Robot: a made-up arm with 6 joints. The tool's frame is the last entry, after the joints.
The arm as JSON. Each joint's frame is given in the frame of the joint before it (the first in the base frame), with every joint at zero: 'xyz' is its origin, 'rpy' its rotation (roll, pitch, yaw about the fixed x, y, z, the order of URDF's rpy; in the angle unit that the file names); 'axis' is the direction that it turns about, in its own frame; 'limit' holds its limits. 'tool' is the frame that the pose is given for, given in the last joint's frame.
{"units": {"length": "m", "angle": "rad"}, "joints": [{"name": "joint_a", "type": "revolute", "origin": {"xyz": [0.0, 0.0, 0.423], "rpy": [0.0, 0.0, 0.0]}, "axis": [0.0, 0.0, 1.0], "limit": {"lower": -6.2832, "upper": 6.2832}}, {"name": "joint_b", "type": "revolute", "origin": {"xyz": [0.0, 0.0, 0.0], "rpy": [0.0, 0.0, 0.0]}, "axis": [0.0, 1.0, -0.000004], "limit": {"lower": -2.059, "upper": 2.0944}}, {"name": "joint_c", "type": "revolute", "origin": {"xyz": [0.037, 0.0, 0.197], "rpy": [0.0, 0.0, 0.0]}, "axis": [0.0, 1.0, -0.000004], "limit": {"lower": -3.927, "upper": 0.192}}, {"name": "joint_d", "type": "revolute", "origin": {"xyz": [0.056, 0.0, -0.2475], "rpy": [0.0, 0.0, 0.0]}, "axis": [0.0, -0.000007, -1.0], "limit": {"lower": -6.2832, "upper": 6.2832}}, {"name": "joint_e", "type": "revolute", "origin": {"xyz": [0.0, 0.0, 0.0], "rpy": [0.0, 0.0, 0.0]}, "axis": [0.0, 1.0, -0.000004], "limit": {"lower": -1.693, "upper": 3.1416}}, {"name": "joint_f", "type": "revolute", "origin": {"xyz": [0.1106, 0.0, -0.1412], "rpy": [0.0, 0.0, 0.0]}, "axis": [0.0, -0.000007, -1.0], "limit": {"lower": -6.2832, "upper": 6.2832}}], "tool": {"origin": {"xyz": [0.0, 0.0, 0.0], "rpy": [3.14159, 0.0, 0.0]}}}
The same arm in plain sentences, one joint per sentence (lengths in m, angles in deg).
The arm has six revolute joints in a row. What follows holds with every joint at zero, and every direction is one of the base frame's.
The first joint is mounted 0.423 m along +z from the base frame's origin and rotates about +z, from -360 to 360 deg.
The second joint is mounted at the same point as the first joint and rotates about +y, from -117.97 to 120 deg.
The third joint is mounted 0.037 m along +x and 0.197 m along +z from the second joint and rotates about +y, from -225 to 11 deg.
The fourth joint is mounted 0.056 m along +x and 0.2475 m along -z from the third joint and rotates about -z, from -360 to 360 deg.
The fifth joint is mounted at the same point as the fourth joint and rotates about +y, from -97 to 180 deg.
The sixth joint is mounted 0.1106 m along +x and 0.1412 m along -z from the fifth joint and rotates about -z, from -360 to 360 deg.
The tool frame, which is the frame that the pose is given for, is mounted at the same point as the sixth joint; its axes are the base frame's turned by roll 180, pitch 0 and yaw 0 deg (as in URDF: about the fixed x, then y, then z).

